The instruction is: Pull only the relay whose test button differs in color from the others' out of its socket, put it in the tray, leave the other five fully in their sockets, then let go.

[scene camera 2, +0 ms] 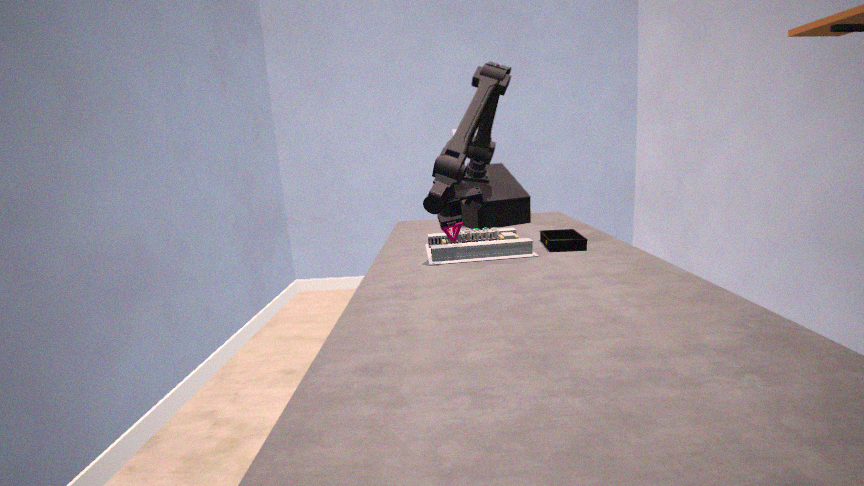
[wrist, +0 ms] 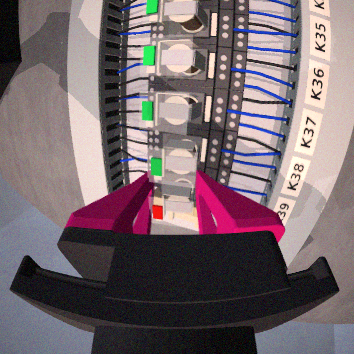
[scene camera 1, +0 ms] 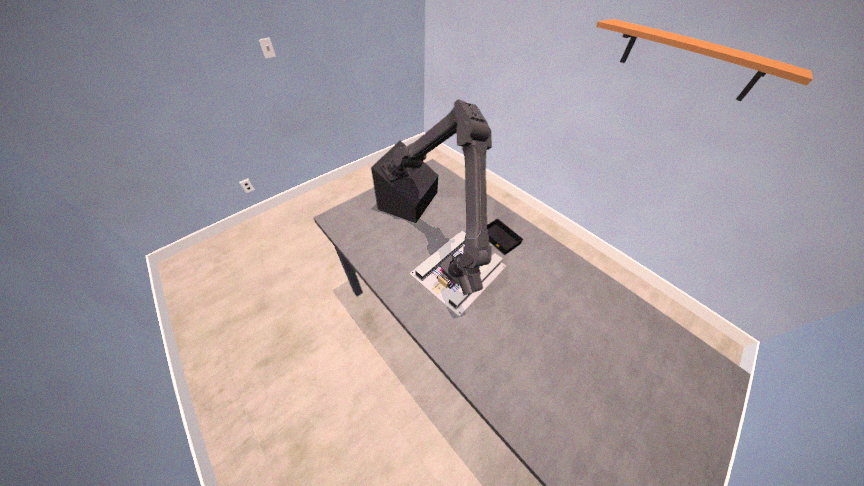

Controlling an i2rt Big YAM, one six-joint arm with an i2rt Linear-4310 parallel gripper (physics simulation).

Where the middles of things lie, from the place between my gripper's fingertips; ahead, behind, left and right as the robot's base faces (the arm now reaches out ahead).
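Scene:
With the white panel (scene camera 1: 429, 282) as my reference, my hand is 7 cm to the right of the panel and 4 cm above it. My hand is also 1 cm past the panel.

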